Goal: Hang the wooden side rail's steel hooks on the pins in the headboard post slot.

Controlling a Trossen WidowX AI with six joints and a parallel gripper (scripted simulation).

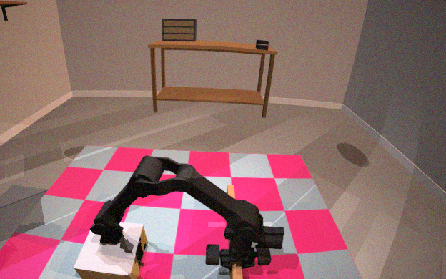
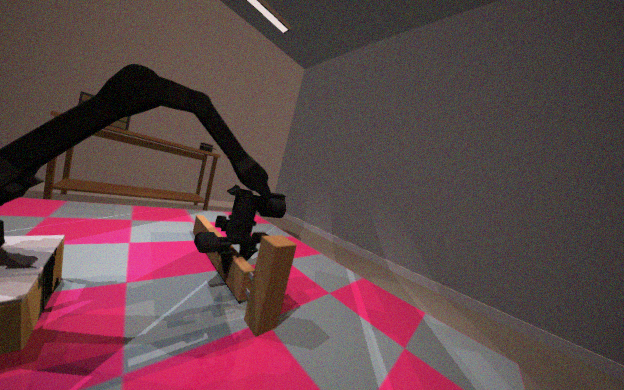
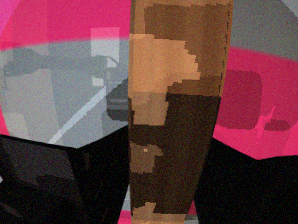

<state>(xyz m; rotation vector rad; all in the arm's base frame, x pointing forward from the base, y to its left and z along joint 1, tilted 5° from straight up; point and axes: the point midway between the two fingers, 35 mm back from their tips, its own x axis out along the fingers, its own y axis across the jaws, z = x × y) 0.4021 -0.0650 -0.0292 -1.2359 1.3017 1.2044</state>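
Now: gripper tip 16 cm to the left of the wooden headboard post and 5 cm below it.
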